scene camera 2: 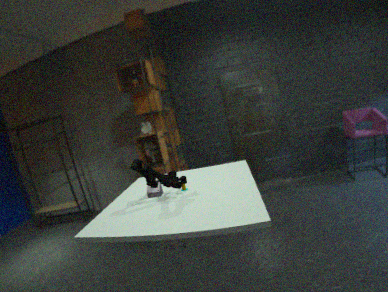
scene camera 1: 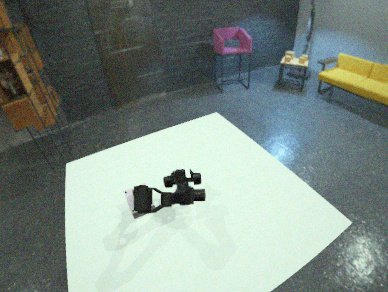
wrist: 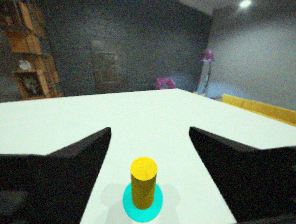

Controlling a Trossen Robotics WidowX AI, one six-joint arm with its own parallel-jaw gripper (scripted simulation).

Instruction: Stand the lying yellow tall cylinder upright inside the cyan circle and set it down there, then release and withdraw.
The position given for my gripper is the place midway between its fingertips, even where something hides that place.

Note:
My gripper (wrist: 151, 130) is open, holding nothing. I also see a yellow tall cylinder (wrist: 143, 171).
Scene camera 1 does not show the yellow tall cylinder, which is hidden by my gripper.

